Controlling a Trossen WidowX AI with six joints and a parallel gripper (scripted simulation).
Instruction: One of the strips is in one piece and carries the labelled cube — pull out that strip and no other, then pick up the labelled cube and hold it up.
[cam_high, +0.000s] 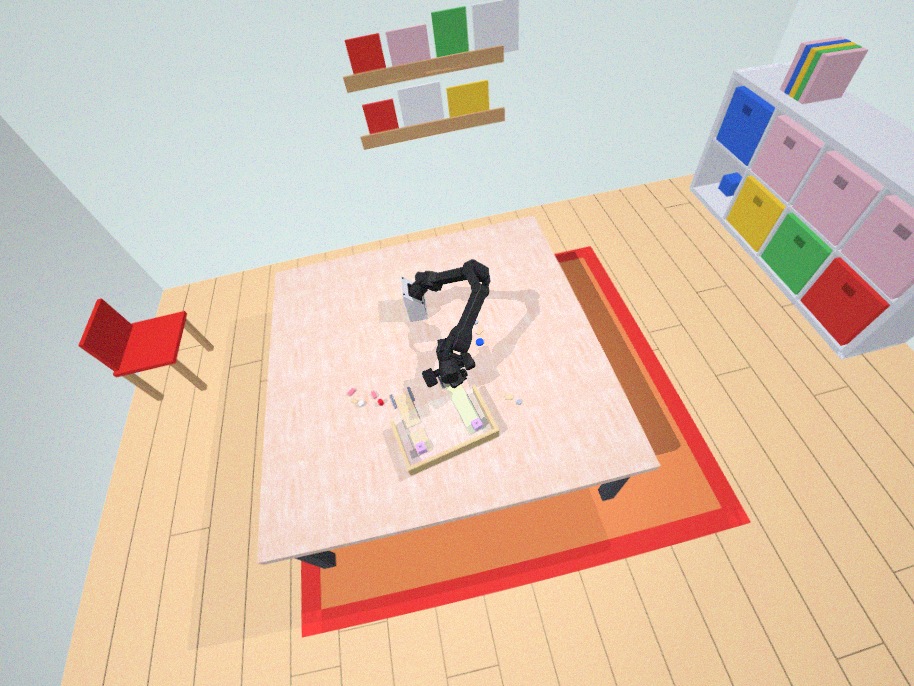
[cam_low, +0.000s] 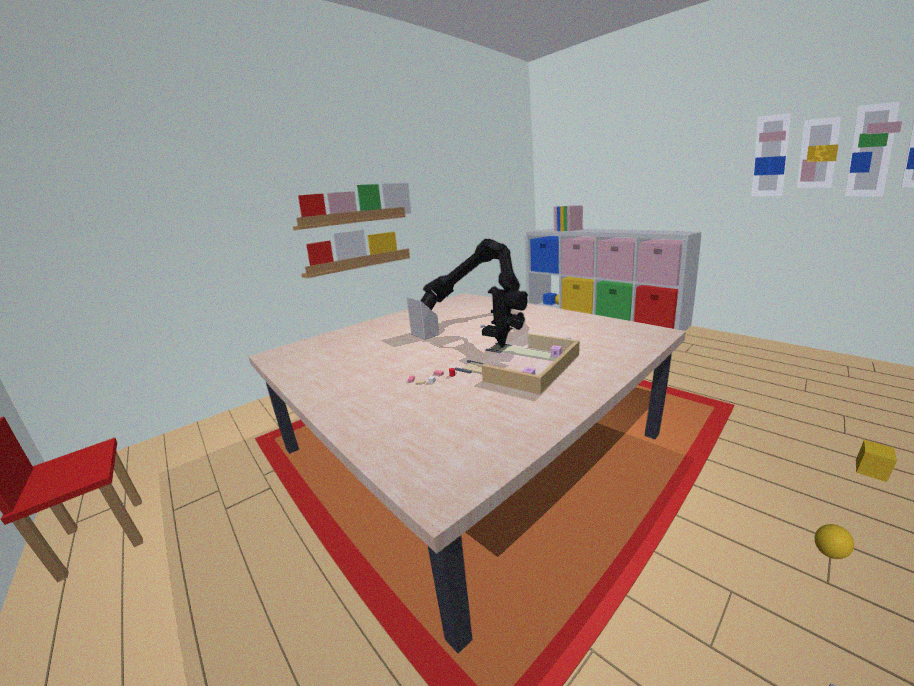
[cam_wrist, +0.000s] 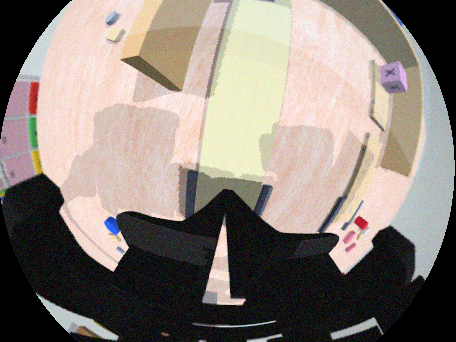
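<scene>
My gripper tip is 9 cm short of the pale yellow strip and 3 cm to the right of it.
</scene>
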